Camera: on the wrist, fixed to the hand. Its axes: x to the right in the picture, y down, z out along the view.
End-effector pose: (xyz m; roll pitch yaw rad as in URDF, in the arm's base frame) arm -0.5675 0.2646 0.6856 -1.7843 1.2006 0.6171
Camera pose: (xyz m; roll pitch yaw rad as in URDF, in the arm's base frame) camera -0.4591 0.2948 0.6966 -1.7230 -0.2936 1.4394
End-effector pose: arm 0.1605 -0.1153 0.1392 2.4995 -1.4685 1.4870
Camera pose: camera 0.0525 -0.0953 0.1663 1.7238 0.1297 1.8543
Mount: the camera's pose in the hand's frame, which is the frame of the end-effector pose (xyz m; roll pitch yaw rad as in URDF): 0.0281 -0.0923 -0.0590 0.1379 -0.5640 -1.6112
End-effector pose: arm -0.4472 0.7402 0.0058 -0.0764 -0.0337 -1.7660
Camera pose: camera -0.5477 0.7297 -0.0450 0.1837 -0.6385 2.8788
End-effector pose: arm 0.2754 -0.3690 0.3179 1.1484 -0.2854 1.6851
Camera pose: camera 0.2530 -0.3137 0.2218 0.4341 0.5685 0.2601
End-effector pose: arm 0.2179 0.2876 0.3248 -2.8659 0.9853 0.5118
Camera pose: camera 0.2553 0.3921 0.3466 -2.0181 0.1291 2.3437
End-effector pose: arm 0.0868 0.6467 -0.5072 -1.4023 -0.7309 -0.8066
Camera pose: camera 0.0107 0.6197 -0.4281 2.0811 -0.7259 1.7936
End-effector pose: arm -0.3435 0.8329 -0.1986 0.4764 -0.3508 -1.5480
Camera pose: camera -0.3971 0.7727 -0.2779 0.4708 -0.0708 3.1020
